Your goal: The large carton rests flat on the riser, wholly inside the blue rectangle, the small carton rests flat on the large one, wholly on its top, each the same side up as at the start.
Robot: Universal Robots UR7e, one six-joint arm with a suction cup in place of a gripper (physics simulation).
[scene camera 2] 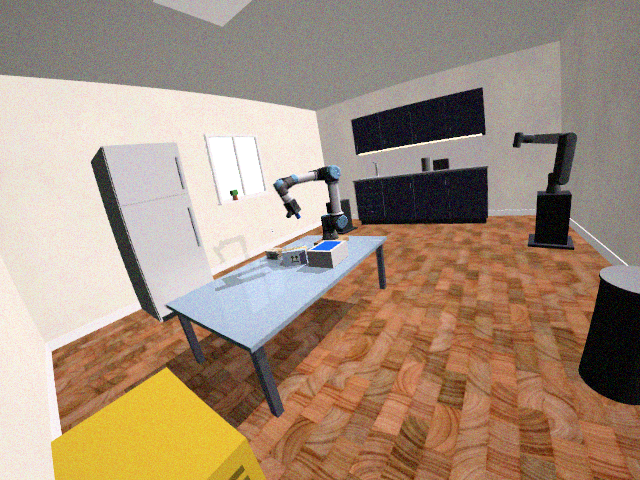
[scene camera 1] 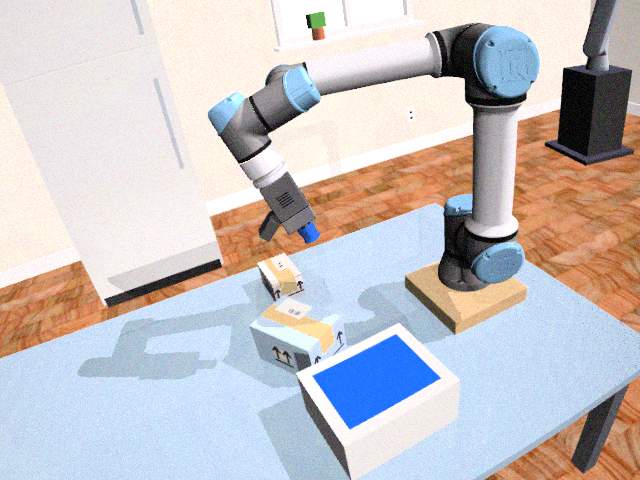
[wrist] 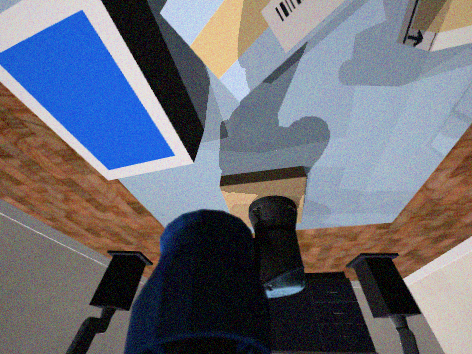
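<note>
The large carton (scene camera 1: 279,338) (scene camera 2: 294,257) (wrist: 215,52), pale blue with tan tape and a label on top, rests upright on the table beside the riser. The small carton (scene camera 1: 279,271) (scene camera 2: 272,254) (wrist: 457,27), white with tan tape, stands upright behind it, apart from it. The white riser (scene camera 1: 403,431) (scene camera 2: 320,259) (wrist: 165,162) carries the blue rectangle (scene camera 1: 376,380) (scene camera 2: 328,245) (wrist: 90,95), with no carton on it. My suction gripper (scene camera 1: 310,235) (scene camera 2: 298,215) (wrist: 206,220), a blue cup, is open and tilted, high above the table near the small carton. Both cartons are cut off in the wrist view.
The arm's base stands on a wooden block (scene camera 1: 491,303) (wrist: 265,186) on the pale blue table (scene camera 1: 155,423) (scene camera 2: 248,310). A fridge (scene camera 1: 113,155) (scene camera 2: 149,222) stands beyond the table's far side. A yellow box (scene camera 2: 149,423) is in the foreground of the second scene view.
</note>
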